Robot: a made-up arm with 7 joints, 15 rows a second.
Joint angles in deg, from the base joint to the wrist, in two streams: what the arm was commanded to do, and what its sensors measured. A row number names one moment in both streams.
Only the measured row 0 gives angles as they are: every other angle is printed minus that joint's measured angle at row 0.
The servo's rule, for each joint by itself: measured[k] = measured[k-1] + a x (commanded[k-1-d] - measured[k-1]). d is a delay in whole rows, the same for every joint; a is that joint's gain. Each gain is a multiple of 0.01, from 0.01 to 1. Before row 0 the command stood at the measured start. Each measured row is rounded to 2 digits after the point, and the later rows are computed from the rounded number. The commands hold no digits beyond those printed.
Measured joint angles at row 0:
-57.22 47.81 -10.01 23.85 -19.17 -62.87 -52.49
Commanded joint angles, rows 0 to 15:
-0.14 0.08 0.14 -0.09 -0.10 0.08 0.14
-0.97 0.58 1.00 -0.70 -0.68 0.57 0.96
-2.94 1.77 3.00 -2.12 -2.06 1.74 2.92
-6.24 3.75 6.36 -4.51 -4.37 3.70 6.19
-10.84 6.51 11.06 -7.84 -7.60 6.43 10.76
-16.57 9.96 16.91 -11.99 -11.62 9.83 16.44
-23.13 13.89 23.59 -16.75 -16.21 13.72 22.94
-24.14 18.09 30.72 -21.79 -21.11 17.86 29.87
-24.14 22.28 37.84 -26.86 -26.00 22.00 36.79
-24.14 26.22 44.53 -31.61 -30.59 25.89 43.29
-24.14 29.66 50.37 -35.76 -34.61 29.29 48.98
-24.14 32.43 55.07 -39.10 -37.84 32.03 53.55
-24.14 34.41 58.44 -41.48 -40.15 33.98 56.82
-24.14 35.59 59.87 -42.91 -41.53 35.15 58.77
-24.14 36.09 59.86 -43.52 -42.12 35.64 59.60
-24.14 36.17 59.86 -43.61 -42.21 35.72 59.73
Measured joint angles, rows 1 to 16:
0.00 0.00 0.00 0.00 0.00 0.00 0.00
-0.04 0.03 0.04 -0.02 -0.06 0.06 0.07
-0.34 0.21 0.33 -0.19 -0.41 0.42 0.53
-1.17 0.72 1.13 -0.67 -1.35 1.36 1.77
-2.79 1.72 2.70 -1.63 -3.07 3.02 4.07
-5.37 3.30 5.21 -3.18 -5.65 5.44 7.55
-8.95 5.50 8.72 -5.38 -9.05 8.56 12.17
-13.49 8.27 13.18 -8.22 -13.13 12.22 17.77
-16.90 11.51 18.44 -11.61 -17.68 16.22 24.06
-19.22 15.06 24.26 -15.42 -22.42 20.32 30.68
-20.79 18.74 30.34 -19.47 -27.08 24.27 37.24
-21.86 22.34 36.35 -23.54 -31.37 27.83 43.34
-22.59 25.67 41.97 -27.43 -35.06 30.81 48.65
-23.09 28.55 46.91 -30.94 -37.96 33.06 52.90
-23.43 30.87 50.80 -33.93 -39.99 34.54 55.95
-23.66 32.59 53.52 -36.33 -41.20 35.32 57.85
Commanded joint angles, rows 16 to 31:
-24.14 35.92 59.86 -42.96 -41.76 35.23 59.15
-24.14 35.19 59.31 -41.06 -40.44 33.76 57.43
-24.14 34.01 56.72 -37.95 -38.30 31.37 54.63
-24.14 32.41 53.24 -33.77 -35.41 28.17 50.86
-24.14 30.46 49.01 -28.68 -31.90 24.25 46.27
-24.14 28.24 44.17 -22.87 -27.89 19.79 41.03
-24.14 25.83 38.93 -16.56 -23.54 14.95 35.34
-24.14 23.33 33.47 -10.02 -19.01 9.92 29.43
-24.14 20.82 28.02 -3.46 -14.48 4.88 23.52
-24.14 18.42 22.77 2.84 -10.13 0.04 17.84
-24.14 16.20 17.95 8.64 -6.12 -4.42 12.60
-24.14 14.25 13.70 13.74 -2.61 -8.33 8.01
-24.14 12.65 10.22 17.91 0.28 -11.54 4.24
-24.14 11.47 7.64 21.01 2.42 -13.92 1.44
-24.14 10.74 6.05 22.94 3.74 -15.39 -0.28
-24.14 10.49 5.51 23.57 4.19 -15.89 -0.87
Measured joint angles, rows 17 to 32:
-23.81 33.77 55.42 -38.15 -41.78 35.60 58.83
-23.92 34.48 56.75 -39.35 -41.77 35.34 59.00
-23.99 34.71 57.52 -39.78 -41.01 34.22 58.18
-24.04 34.48 57.28 -39.32 -39.47 32.20 56.33
-24.07 33.80 56.07 -37.93 -37.16 29.34 53.49
-24.09 32.70 53.95 -35.62 -34.16 25.73 49.74
-24.11 31.23 51.02 -32.43 -30.59 21.51 45.21
-24.12 29.45 47.39 -28.46 -26.57 16.85 40.08
-24.13 27.43 43.21 -23.85 -22.26 11.93 34.54
-24.13 25.25 38.65 -18.75 -17.83 6.92 28.81
-24.13 23.00 33.89 -13.35 -13.44 2.04 23.11
-24.13 20.76 29.11 -7.85 -9.27 -2.55 17.64
-24.13 18.61 24.49 -2.45 -5.47 -6.65 12.63
-24.13 16.64 20.21 2.64 -2.19 -10.12 8.27
-24.13 14.93 16.44 7.23 0.44 -12.82 4.72
-24.13 13.55 13.32 11.16 2.32 -14.64 2.12

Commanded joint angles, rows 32 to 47:
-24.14 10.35 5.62 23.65 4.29 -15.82 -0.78
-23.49 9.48 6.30 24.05 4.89 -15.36 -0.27
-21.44 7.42 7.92 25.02 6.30 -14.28 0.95
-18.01 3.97 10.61 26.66 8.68 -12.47 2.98
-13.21 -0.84 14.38 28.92 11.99 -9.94 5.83
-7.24 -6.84 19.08 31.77 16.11 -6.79 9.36
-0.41 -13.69 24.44 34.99 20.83 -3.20 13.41
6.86 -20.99 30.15 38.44 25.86 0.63 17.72
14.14 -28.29 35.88 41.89 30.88 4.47 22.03
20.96 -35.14 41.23 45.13 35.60 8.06 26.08
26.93 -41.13 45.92 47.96 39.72 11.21 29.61
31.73 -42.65 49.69 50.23 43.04 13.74 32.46
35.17 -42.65 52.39 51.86 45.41 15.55 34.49
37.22 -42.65 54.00 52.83 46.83 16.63 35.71
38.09 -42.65 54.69 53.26 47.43 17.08 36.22
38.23 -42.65 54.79 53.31 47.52 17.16 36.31
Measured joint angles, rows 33 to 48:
-24.13 12.54 10.98 14.26 3.39 -15.53 0.57
-24.13 11.82 9.37 16.61 3.90 -15.74 -0.13
-23.93 11.05 8.45 18.47 4.46 -15.47 -0.20
-23.13 9.85 8.29 20.11 5.51 -14.63 0.40
-21.49 7.91 8.99 21.75 7.32 -13.10 1.74
-18.84 5.02 10.61 23.54 9.98 -10.86 3.87
-15.13 1.11 13.15 25.60 13.47 -7.97 6.72
-10.42 -3.77 16.54 27.95 17.67 -4.58 10.20
-4.89 -9.45 20.62 30.57 22.34 -0.88 14.11
1.20 -15.67 25.20 33.40 27.21 2.92 18.23
7.52 -22.10 30.01 36.33 31.99 6.57 22.31
13.73 -28.38 34.78 39.24 36.40 9.86 26.11
19.49 -33.09 39.25 41.99 40.18 12.61 29.41
24.51 -36.24 43.19 44.46 43.16 14.70 32.05
28.58 -38.36 46.43 46.55 45.25 16.07 33.95
31.62 -39.78 48.91 48.23 46.49 16.79 35.13

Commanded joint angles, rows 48 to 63:
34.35 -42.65 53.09 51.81 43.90 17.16 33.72
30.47 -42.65 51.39 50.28 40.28 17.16 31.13
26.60 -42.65 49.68 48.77 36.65 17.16 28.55
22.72 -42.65 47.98 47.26 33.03 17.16 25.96
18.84 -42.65 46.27 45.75 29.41 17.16 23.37
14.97 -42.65 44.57 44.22 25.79 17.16 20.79
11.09 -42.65 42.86 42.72 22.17 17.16 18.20
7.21 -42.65 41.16 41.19 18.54 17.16 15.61
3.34 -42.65 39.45 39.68 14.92 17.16 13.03
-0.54 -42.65 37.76 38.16 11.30 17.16 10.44
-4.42 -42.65 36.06 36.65 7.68 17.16 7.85
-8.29 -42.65 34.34 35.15 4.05 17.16 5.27
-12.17 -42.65 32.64 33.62 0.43 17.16 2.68
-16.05 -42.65 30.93 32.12 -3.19 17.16 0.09
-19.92 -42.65 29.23 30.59 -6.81 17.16 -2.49
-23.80 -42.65 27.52 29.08 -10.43 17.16 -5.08
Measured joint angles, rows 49 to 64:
33.74 -40.73 50.67 49.50 47.08 17.05 35.74
33.94 -41.36 51.40 50.08 45.27 17.13 34.69
32.83 -41.79 51.40 50.13 42.43 17.15 32.84
30.84 -42.07 50.88 49.79 39.14 17.16 30.61
28.24 -42.26 50.01 49.16 35.66 17.16 28.19
25.23 -42.39 48.89 48.31 32.10 17.16 25.68
21.95 -42.48 47.59 47.29 28.50 17.16 23.14
18.47 -42.54 46.17 46.15 24.89 17.16 20.57
14.87 -42.58 44.67 44.91 21.27 17.16 17.99
11.18 -42.60 43.10 43.60 17.65 17.16 15.41
7.43 -42.62 41.50 42.24 14.03 17.16 12.83
3.64 -42.63 39.87 40.84 10.41 17.16 10.24
-0.18 -42.64 38.21 39.42 6.78 17.16 7.66
-4.02 -42.64 36.54 37.97 3.16 17.16 5.07
-7.87 -42.64 34.86 36.51 -0.46 17.16 2.48
-11.73 -42.64 33.17 35.03 -4.08 17.16 -0.10

